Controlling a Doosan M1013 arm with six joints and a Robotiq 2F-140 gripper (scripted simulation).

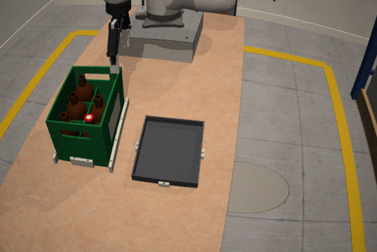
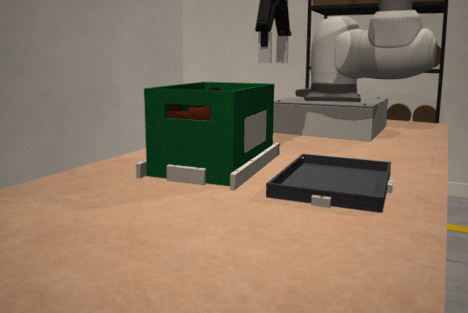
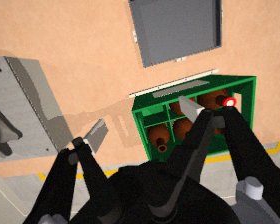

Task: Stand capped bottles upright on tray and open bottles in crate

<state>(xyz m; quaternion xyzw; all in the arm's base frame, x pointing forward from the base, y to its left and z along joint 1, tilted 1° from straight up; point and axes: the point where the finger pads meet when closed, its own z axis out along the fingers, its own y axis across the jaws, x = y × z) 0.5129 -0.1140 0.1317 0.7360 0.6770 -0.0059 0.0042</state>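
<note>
The bottle lies 200 mm ahead of my hand, 70 mm to the right of it and 150 mm below it. From my hand the other things lie so: crate: 100 mm ahead, 110 mm to the right, 150 mm below; then dark grey tray: 180 mm ahead, 160 mm to the left, 220 mm below.
</note>
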